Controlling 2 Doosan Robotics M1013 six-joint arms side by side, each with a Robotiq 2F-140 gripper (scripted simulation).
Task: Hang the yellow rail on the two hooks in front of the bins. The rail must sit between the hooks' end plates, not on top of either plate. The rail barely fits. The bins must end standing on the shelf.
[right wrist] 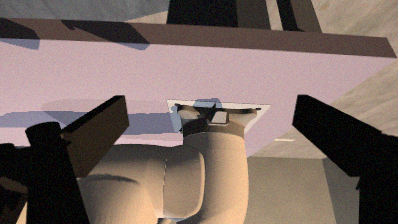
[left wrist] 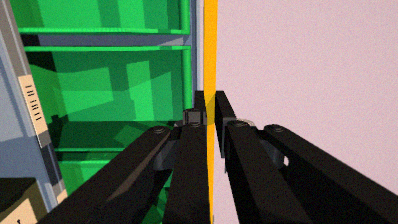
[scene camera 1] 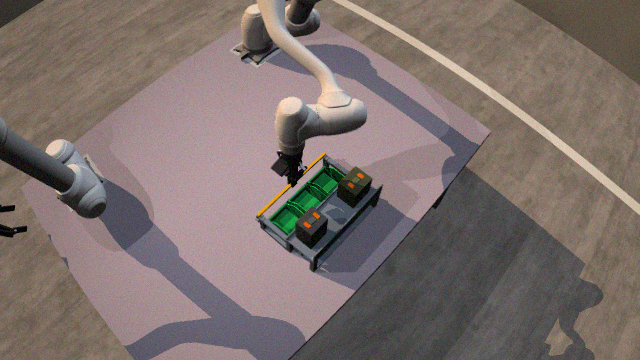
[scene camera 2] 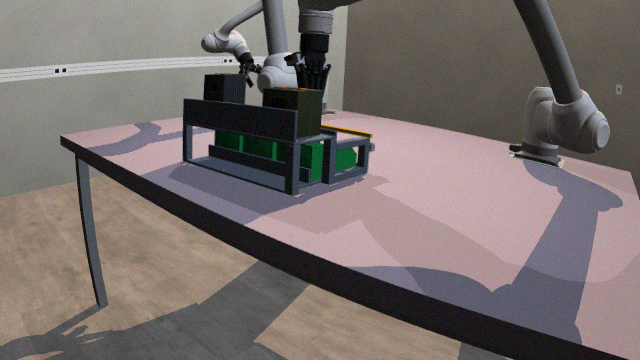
Observation:
I see my left gripper [left wrist: 208,105], my right gripper [right wrist: 211,110], a grey shelf [scene camera 2: 277,125], an olive box [scene camera 2: 308,102] and a dark box [scene camera 2: 231,88].
The grey shelf shows as well in scene camera 1 [scene camera 1: 340,215]. The olive box is seen too in scene camera 1 [scene camera 1: 356,184]. The dark box also shows in scene camera 1 [scene camera 1: 312,225]. The left wrist view does not show the dark box: it is out of frame.

